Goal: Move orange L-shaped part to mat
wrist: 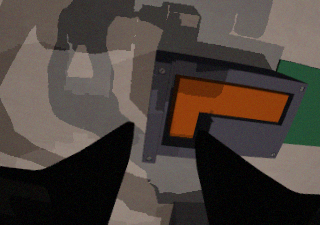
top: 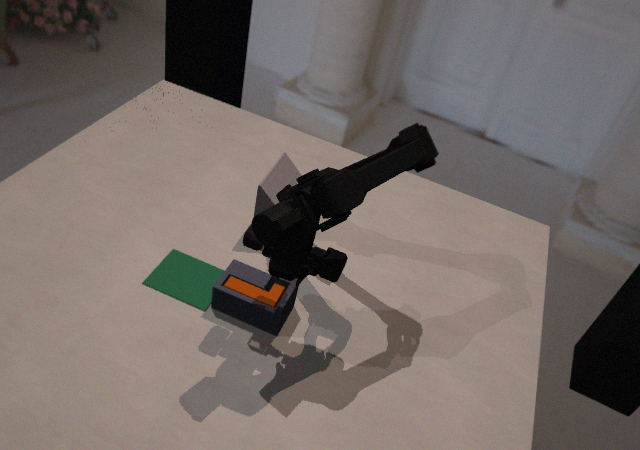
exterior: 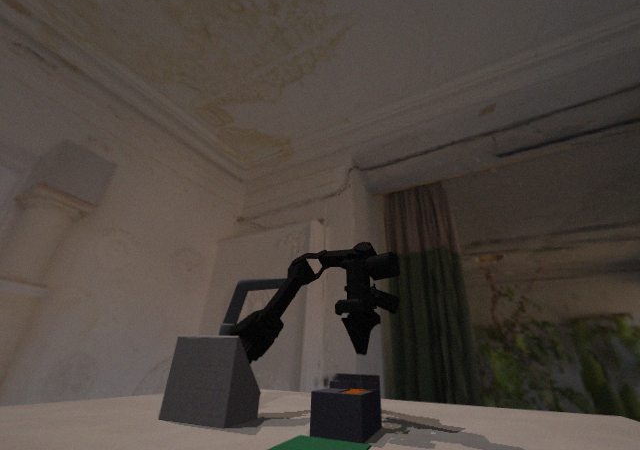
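The orange L-shaped part is 80 mm below my gripper tip, 50 mm to the right of it and 10 mm behind it. Round my gripper tip: green mat (220 mm to the right, 140 mm below, 10 mm ahead).
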